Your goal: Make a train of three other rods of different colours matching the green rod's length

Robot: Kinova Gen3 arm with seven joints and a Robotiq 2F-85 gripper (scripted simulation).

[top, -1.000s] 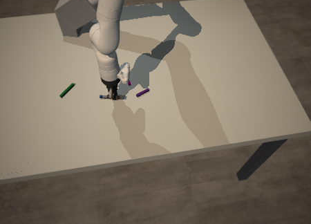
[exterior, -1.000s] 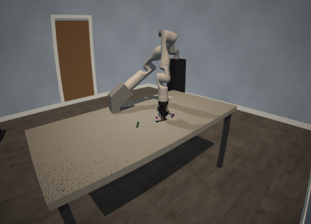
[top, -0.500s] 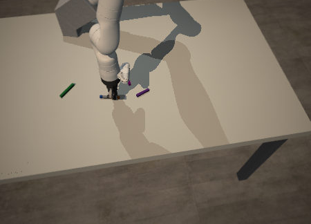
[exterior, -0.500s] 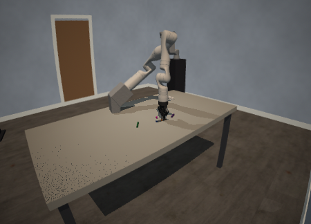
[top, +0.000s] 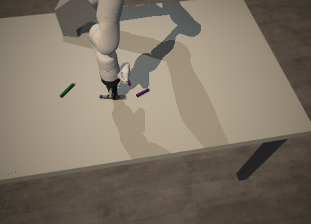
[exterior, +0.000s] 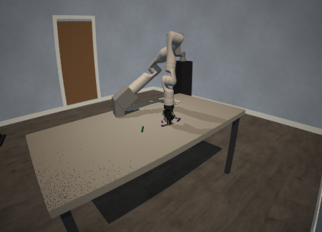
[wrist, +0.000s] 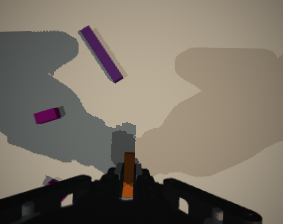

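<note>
The orange rod lies 20 mm below my hand. Round my hand: grey rod: 40 mm to the right, 20 mm below; purple rod: 30 mm behind, 120 mm to the left, 20 mm below; blue rod: 60 mm to the right, 20 mm below.
</note>
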